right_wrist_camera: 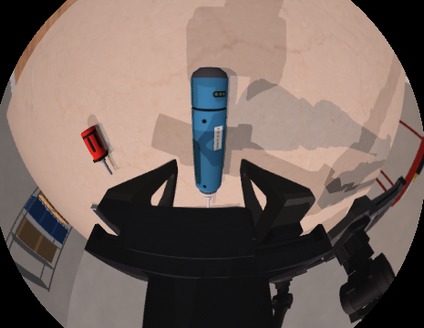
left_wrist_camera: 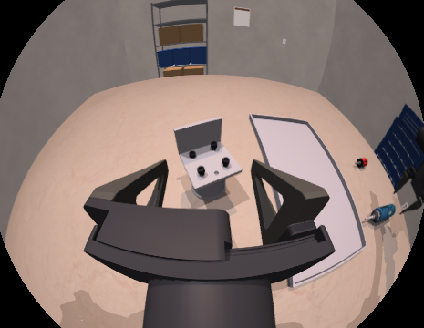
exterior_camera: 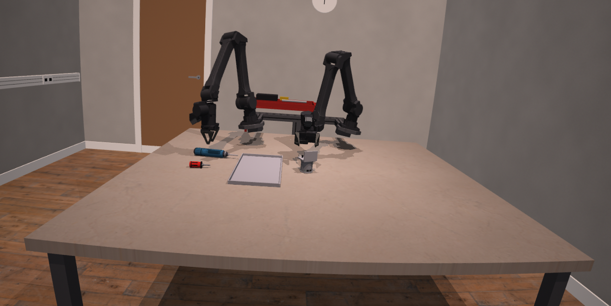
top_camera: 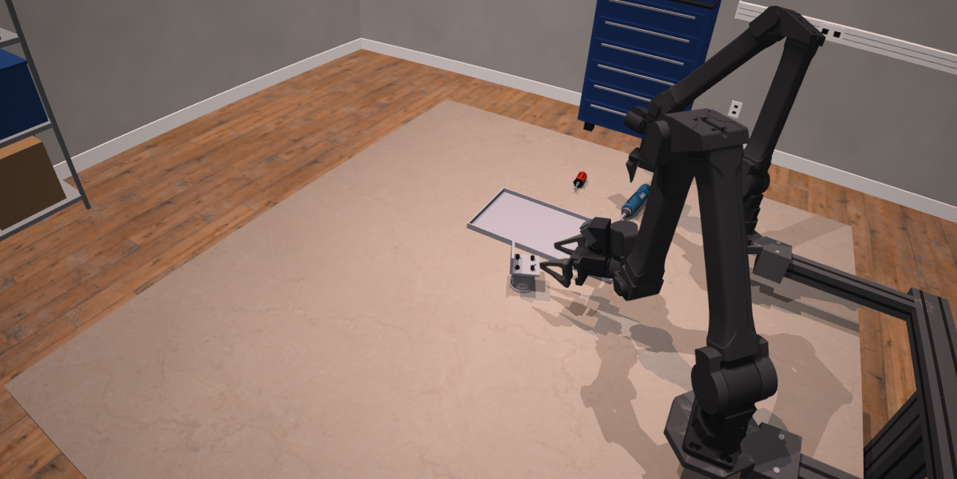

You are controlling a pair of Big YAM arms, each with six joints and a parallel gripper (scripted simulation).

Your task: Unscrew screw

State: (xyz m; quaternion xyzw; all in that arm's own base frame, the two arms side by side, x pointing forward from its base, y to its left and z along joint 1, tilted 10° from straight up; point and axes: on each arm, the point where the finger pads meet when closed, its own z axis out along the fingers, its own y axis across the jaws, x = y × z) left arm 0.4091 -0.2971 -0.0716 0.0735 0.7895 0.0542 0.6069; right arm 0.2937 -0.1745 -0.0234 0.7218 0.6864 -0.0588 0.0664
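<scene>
Now: the grey l-shaped bracket 6 cm ahead of my left hand and 5 cm below it. The rest, counted from my left hand: joint module 6 cm ahead, 9 cm below; flat grey tray 6 cm ahead, 24 cm to the right, 11 cm below; red-handled screwdriver 6 cm ahead, 52 cm to the right, 10 cm below.
</scene>
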